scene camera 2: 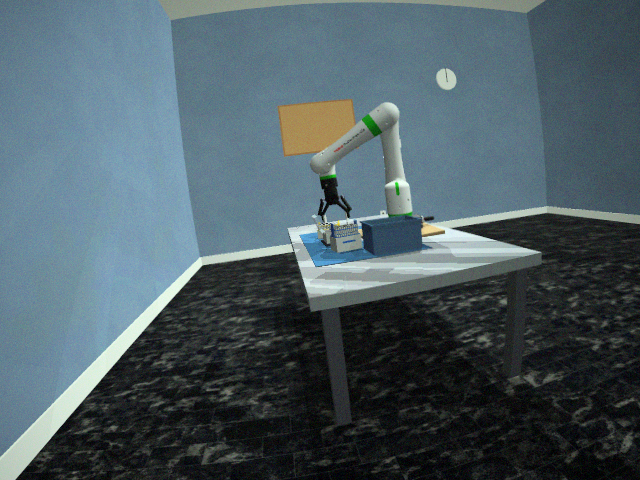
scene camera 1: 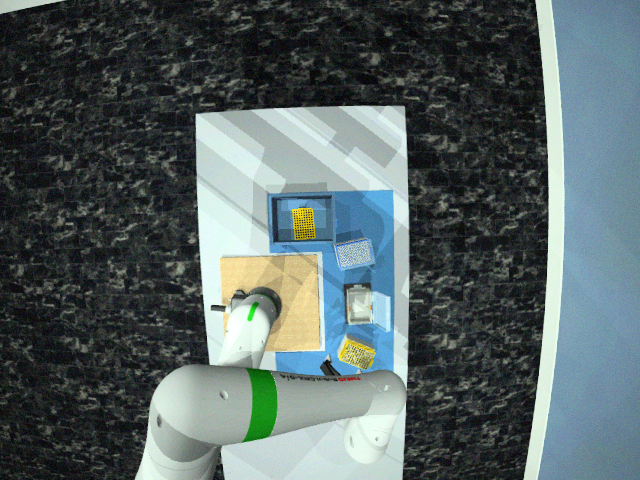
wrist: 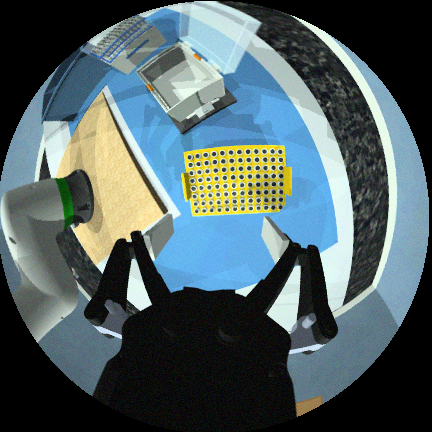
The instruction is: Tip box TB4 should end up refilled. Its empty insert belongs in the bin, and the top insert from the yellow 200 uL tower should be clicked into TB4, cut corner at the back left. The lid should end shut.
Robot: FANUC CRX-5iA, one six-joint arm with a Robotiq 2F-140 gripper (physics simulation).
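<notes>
My gripper (scene camera 2: 336,219) (wrist: 217,224) is open and empty, pointing down near the yellow tower. In the wrist view the yellow tower (scene camera 1: 356,352) (wrist: 235,182) lies beyond the fingertips, a little right of their middle; its top insert is full of tips, with a tab at each short side. Box TB4 (scene camera 1: 358,303) (wrist: 200,102) stands on a dark base with no insert inside. Its clear lid (scene camera 1: 382,311) (wrist: 217,32) is open, on the side by the table's edge. A yellow insert (scene camera 1: 303,223) lies in the blue bin (scene camera 1: 333,219) (scene camera 2: 392,236) (wrist: 62,95). The insert's cut corner cannot be made out.
A tower with blue-edged white inserts (scene camera 1: 354,253) (scene camera 2: 345,242) (wrist: 125,45) stands between TB4 and the bin. The wooden board (scene camera 1: 297,330) (wrist: 110,190) with a raised pale edge lies beside the blue mat (scene camera 1: 372,211) (wrist: 280,125) and bears the arm's base.
</notes>
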